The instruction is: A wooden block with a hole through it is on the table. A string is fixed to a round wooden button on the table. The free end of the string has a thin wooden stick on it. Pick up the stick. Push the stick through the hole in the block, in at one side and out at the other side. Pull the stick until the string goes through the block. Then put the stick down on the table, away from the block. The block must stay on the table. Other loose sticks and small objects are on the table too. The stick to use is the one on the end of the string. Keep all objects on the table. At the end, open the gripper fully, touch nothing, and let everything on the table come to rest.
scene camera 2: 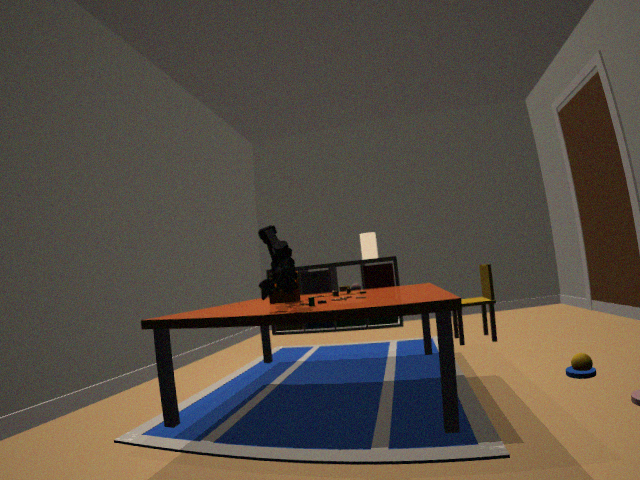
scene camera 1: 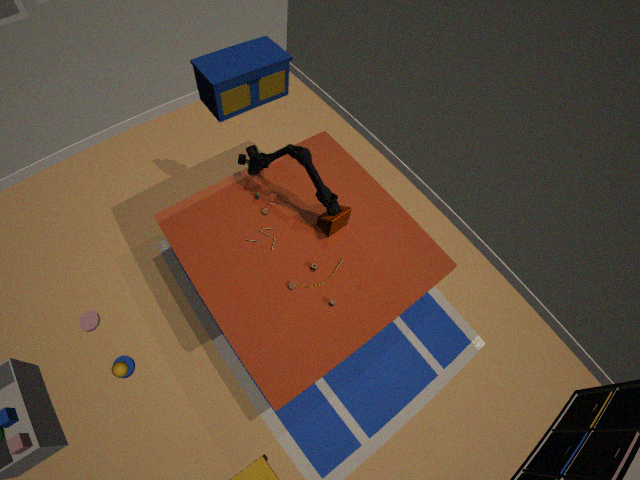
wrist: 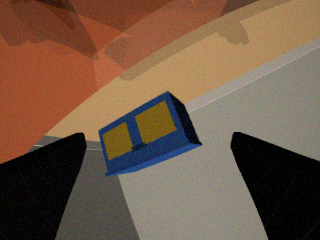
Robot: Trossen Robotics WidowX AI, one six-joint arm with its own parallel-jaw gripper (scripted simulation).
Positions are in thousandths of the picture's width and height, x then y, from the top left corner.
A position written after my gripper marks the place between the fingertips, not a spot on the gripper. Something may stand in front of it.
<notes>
My gripper (scene camera 2: 421,616) is open, with nothing in its grasp.
My gripper also shows in the wrist view (wrist: 498,585).
</notes>
